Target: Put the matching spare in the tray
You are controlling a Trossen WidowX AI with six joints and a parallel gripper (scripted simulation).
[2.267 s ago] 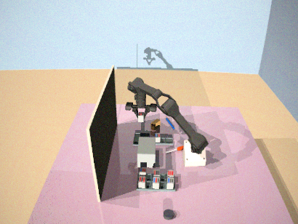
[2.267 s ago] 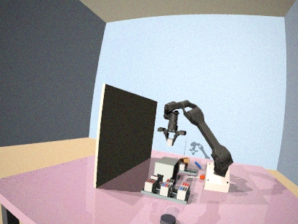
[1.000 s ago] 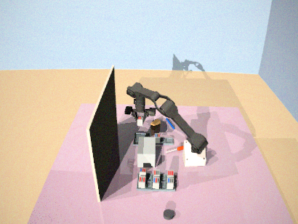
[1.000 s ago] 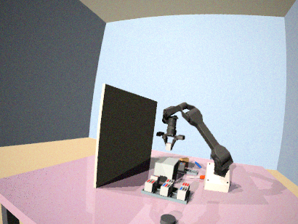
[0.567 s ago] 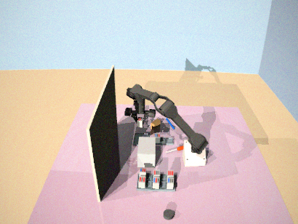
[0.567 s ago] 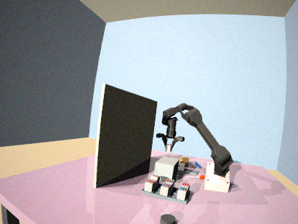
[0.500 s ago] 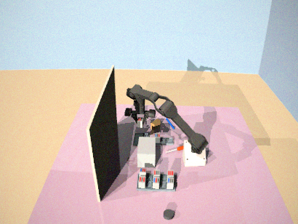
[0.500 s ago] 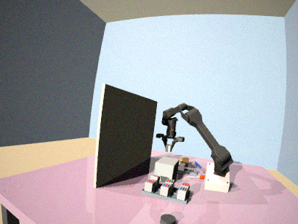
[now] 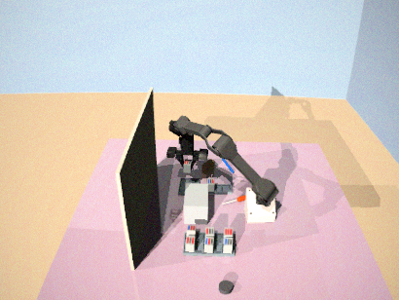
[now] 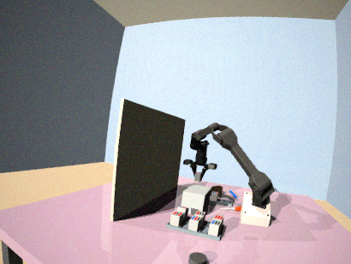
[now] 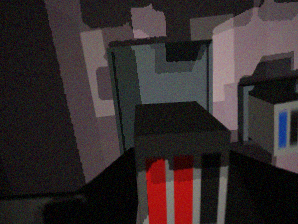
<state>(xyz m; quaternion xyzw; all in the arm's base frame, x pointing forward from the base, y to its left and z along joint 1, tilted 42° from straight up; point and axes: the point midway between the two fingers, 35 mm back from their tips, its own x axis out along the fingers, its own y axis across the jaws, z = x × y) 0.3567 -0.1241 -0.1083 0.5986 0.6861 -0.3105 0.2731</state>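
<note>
Now: the grey-blue tray 1 cm behind my gripper tip and 11 cm below it. Round my gripper tip: black puck (21 cm behind, 59 cm to the left, 10 cm below); then cream panel (17 cm ahead, 20 cm to the left, 12 cm above).
</note>
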